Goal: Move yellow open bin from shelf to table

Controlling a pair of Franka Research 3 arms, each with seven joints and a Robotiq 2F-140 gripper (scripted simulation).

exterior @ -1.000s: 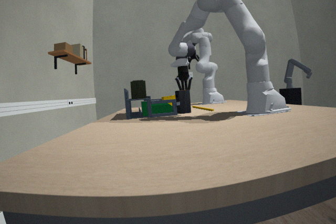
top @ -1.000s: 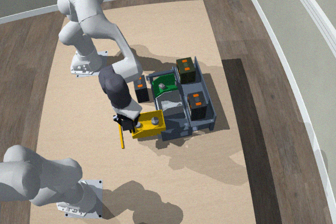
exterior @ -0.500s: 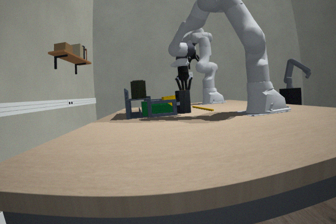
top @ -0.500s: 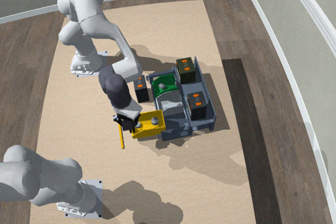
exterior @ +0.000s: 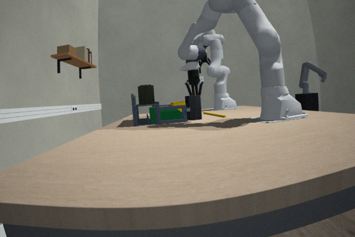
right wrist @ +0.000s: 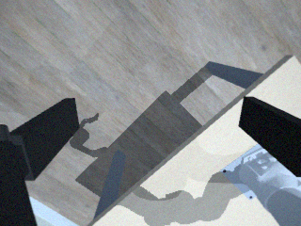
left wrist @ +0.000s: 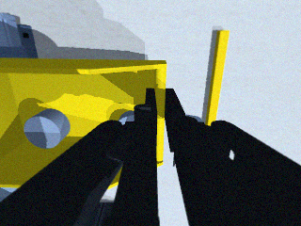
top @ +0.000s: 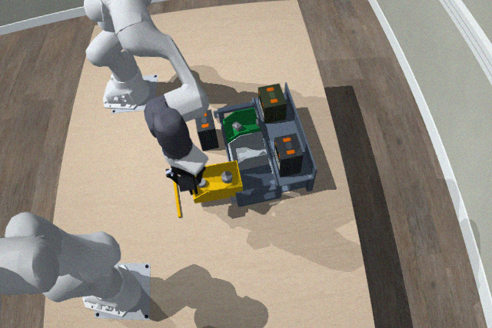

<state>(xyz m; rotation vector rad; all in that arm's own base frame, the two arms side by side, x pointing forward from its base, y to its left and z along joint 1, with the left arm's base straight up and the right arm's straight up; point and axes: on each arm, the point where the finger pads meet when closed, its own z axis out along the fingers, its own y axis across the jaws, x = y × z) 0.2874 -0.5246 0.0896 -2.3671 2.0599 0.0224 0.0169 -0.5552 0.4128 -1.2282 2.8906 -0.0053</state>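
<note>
Now: the yellow bin 8 cm ahead of my left hand, 3 cm below it and 2 cm to the left of it. The rest, counted from my left hand: blue-grey shelf: 25 cm ahead, 15 cm to the left, 2 cm below; then grey bin: 22 cm ahead, 15 cm to the left, 5 cm below; then thin yellow bar: 11 cm to the left, 9 cm behind, 8 cm below.
</note>
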